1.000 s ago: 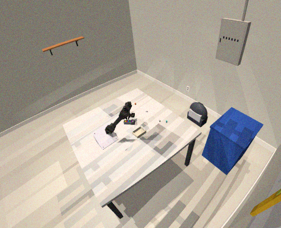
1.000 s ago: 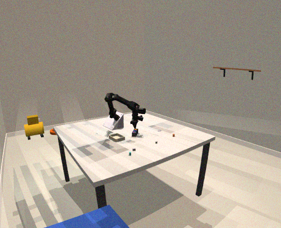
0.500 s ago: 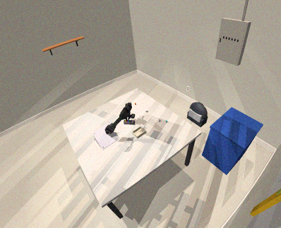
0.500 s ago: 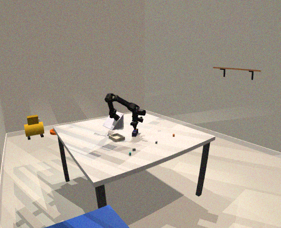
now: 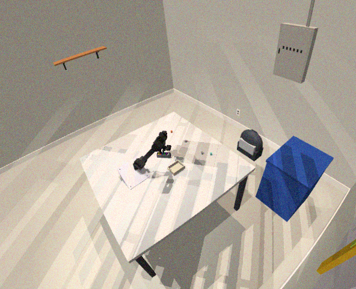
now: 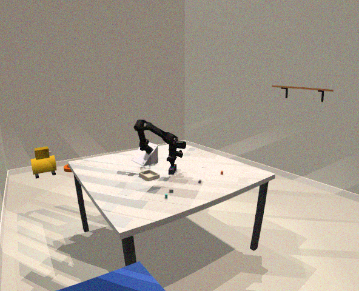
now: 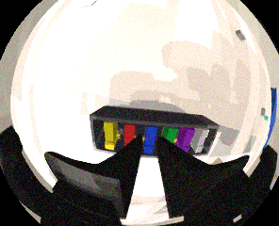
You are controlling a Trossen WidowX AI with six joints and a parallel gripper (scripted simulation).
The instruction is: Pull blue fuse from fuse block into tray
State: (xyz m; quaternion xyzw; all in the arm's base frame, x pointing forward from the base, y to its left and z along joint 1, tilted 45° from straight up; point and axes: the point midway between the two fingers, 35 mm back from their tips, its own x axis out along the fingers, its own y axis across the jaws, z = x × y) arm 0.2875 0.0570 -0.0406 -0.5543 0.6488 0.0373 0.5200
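Now: the blue fuse 10 mm below my gripper tip. The rest, counted from my gripper tip: tray 30 mm ahead, 220 mm to the right, 30 mm below.
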